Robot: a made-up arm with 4 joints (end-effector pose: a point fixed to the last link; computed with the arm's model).
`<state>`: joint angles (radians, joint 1 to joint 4).
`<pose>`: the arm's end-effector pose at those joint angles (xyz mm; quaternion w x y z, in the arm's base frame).
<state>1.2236 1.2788 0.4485 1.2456</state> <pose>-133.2 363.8 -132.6 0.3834 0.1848 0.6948 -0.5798</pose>
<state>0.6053 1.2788 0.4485 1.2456</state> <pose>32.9 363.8 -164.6 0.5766 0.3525 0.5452 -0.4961</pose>
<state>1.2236 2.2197 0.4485 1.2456</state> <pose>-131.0 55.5 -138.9 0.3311 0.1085 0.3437 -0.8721</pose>
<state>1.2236 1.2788 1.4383 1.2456</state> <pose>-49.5 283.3 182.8 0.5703 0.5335 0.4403 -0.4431</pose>
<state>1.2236 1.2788 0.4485 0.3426</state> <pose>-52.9 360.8 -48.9 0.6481 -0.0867 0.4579 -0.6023</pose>
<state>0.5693 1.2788 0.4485 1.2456</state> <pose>42.8 363.8 -163.3 0.5863 0.3613 0.5347 -0.4896</pose>
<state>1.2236 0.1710 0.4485 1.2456</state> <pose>-238.6 543.1 158.6 0.3384 0.2225 0.9108 -0.0808</pose>
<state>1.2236 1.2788 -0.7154 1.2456</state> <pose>-509.1 353.5 -232.0 0.0507 -0.2748 0.7785 -0.5620</pose>
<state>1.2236 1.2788 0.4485 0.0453</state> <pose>-34.2 381.4 -21.1 0.7088 -0.1749 0.3569 -0.5828</pose>
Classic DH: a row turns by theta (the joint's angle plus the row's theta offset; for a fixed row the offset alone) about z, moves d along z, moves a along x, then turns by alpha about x. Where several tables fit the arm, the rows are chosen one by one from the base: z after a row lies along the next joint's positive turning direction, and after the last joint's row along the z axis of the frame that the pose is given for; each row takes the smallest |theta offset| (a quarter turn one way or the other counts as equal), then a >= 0, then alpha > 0; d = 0 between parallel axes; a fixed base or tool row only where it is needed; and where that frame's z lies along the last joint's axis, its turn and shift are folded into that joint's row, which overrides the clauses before.
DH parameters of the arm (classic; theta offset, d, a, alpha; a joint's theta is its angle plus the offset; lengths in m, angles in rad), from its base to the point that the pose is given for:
base (fixed): 0 0.1114 0 -1.5708
joint 1: 0 0.2031 -0.1157 -1.5708
joint 2: -1.5708 0.3746 0.0211 -1.5708
joint 3: 1.5708 -0.1926 0.0599 1.5708
joint 4: 1.5708 0.3535 0.083 1.5708
tool (fixed): 0 0.1039 0 0

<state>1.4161 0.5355 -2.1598 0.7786</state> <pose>-736.7 137.3 224.4 0.0004 0.8467 -0.5110 -0.1481</pose>
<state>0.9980 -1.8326 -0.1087 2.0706</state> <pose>-633.8 -27.9 217.2 0.0652 -0.4332 0.6059 0.6641</pose>
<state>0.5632 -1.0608 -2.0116 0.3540</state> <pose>-520.4 127.8 -446.0 0.6033 -0.6963 -0.1787 0.3454</pose>
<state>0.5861 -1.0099 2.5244 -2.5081</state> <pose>-145.3 -218.6 -21.0 0.5301 0.1666 0.0461 -0.8301</pose>
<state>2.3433 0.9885 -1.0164 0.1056</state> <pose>-503.8 472.0 445.3 0.0439 -0.5599 0.8018 0.2044</pose>
